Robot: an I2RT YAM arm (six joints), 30 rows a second.
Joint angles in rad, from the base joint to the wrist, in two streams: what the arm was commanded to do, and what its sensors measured. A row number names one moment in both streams.
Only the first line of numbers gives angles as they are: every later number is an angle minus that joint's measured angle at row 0.
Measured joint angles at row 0: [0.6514, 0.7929, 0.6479, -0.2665, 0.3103, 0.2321]
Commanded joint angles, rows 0 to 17: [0.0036, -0.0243, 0.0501, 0.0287, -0.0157, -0.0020]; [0.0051, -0.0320, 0.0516, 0.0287, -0.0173, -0.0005]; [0.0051, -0.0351, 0.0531, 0.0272, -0.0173, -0.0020]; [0.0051, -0.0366, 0.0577, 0.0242, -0.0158, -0.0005]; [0.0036, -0.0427, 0.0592, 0.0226, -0.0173, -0.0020]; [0.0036, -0.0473, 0.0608, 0.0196, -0.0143, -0.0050]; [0.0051, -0.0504, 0.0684, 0.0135, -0.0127, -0.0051]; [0.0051, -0.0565, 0.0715, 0.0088, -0.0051, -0.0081]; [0.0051, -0.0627, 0.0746, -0.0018, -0.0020, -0.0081]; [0.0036, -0.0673, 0.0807, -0.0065, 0.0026, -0.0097]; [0.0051, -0.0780, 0.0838, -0.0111, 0.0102, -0.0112]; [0.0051, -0.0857, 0.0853, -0.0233, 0.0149, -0.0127]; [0.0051, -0.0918, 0.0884, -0.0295, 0.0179, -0.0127]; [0.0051, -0.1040, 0.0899, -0.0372, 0.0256, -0.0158]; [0.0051, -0.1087, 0.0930, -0.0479, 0.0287, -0.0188]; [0.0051, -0.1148, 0.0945, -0.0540, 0.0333, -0.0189]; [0.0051, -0.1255, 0.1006, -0.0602, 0.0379, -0.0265]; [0.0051, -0.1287, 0.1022, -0.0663, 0.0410, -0.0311]
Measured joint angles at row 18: [0.0000, -0.0992, 0.0454, -0.0442, 0.0103, -0.0053]
